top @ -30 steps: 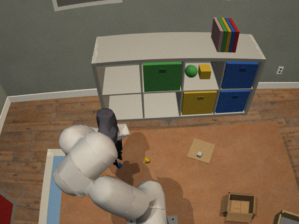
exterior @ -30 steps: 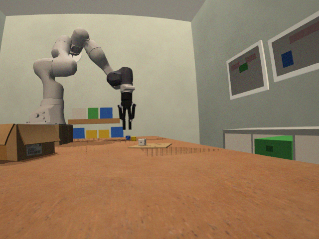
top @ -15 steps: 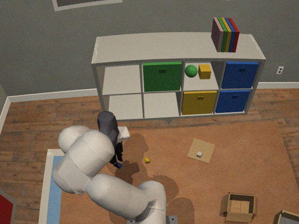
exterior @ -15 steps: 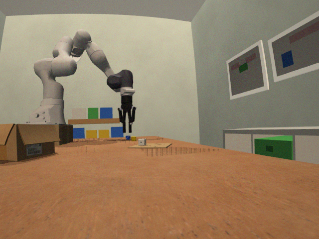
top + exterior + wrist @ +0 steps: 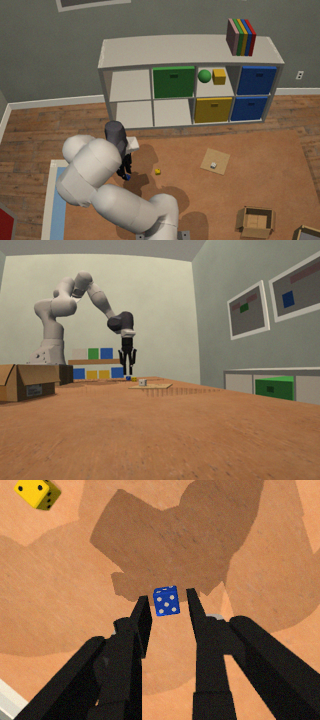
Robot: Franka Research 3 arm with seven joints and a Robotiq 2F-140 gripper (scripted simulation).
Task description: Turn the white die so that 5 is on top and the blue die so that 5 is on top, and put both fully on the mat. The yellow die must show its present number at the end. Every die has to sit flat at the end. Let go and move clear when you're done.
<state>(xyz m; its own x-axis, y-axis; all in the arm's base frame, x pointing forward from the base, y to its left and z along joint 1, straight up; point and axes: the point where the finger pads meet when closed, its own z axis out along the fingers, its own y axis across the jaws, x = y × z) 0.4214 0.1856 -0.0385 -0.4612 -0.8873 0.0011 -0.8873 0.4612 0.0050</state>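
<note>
Right now my hand is 50 mm above the blue die. The rest, counted from my hand: tan mat: 480 mm to the right, 90 mm ahead, 60 mm below; yellow die: 160 mm to the right, 50 mm below, 30 mm ahead; white die: 460 mm to the right, 60 mm ahead, 50 mm below.
</note>
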